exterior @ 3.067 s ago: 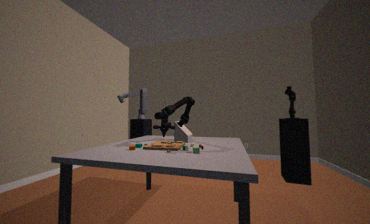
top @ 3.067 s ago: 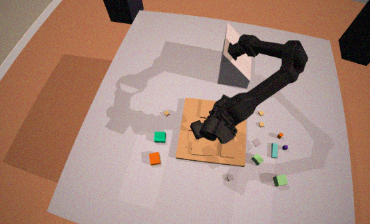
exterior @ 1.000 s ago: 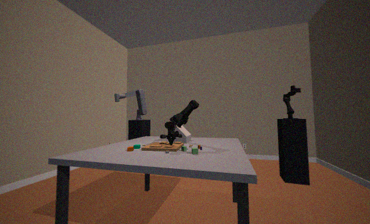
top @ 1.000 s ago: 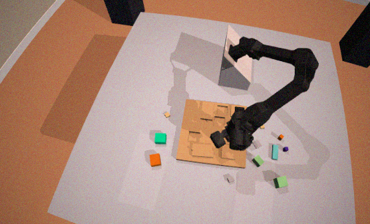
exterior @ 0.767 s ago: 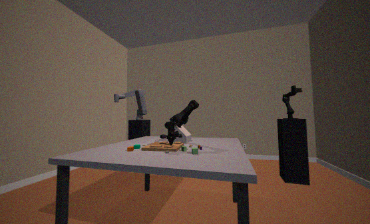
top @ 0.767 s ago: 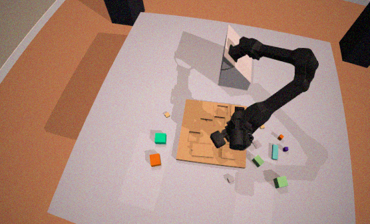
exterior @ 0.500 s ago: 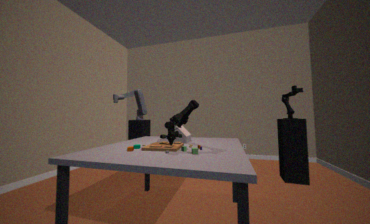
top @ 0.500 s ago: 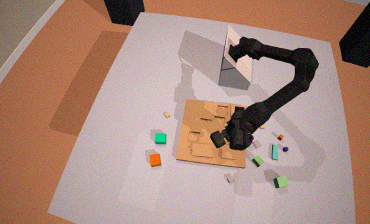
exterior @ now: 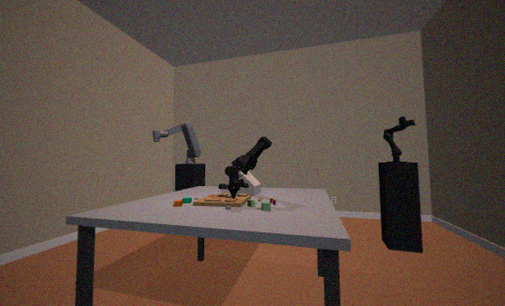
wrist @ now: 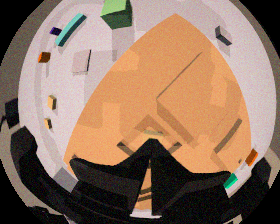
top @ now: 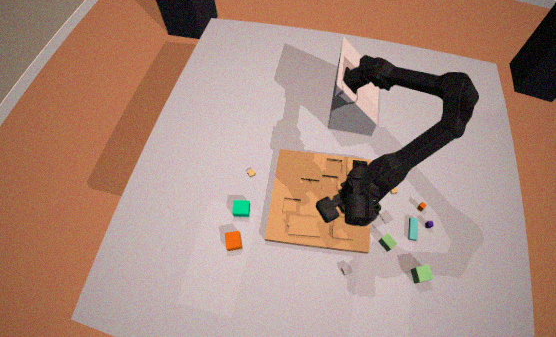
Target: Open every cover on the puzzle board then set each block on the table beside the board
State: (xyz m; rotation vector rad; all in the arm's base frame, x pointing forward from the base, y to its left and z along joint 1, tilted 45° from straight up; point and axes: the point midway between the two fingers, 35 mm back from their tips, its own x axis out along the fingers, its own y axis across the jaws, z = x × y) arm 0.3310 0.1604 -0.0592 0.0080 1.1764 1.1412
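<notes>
Now: the tan puzzle board 60 mm to the right of my gripper tip and 20 mm behind it. Round my gripper tip: teal bar 220 mm to the left, 10 mm below; then tiny orange cube 230 mm to the left, 70 mm behind, 10 mm below; then tiny purple cube 260 mm to the left, 20 mm behind, 10 mm below.
</notes>
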